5 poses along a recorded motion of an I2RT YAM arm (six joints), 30 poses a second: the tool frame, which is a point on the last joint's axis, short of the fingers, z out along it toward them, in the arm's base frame.
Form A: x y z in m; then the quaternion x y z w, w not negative.
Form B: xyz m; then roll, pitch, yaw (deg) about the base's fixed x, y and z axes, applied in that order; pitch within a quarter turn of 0, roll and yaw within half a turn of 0. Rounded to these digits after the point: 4 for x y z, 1 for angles.
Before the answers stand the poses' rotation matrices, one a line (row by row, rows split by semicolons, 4 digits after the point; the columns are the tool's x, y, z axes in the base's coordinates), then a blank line. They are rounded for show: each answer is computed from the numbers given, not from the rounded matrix.
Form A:
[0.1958, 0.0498, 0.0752, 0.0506, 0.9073, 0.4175, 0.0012]
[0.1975, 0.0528, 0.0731, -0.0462, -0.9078, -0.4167, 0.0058]
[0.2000, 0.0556, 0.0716, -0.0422, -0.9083, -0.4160, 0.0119]
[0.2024, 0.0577, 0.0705, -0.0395, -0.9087, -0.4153, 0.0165]
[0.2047, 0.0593, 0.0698, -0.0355, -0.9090, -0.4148, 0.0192]
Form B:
-0.9949 0.0908 0.0444; 0.0928 0.6463 0.7574; 0.0401 0.7577 -0.6514
-0.9957 0.0887 0.0280; 0.0791 0.6484 0.7572; 0.0490 0.7561 -0.6526
-0.9962 0.0866 0.0135; 0.0668 0.6503 0.7567; 0.0567 0.7547 -0.6536
-0.9963 0.0855 0.0028; 0.0581 0.6519 0.7560; 0.0628 0.7534 -0.6545
-0.9967 0.0805 -0.0055; 0.0486 0.6534 0.7555; 0.0644 0.7528 -0.6551

[0.1958, 0.0498, 0.0752, 130.7, -2.3, 174.7]
[0.1975, 0.0528, 0.0731, 130.8, -2.8, 175.5]
[0.2000, 0.0556, 0.0716, 130.9, -3.3, 176.2]
[0.2024, 0.0577, 0.0705, 131.0, -3.6, 176.7]
[0.2047, 0.0593, 0.0698, 131.0, -3.7, 177.2]

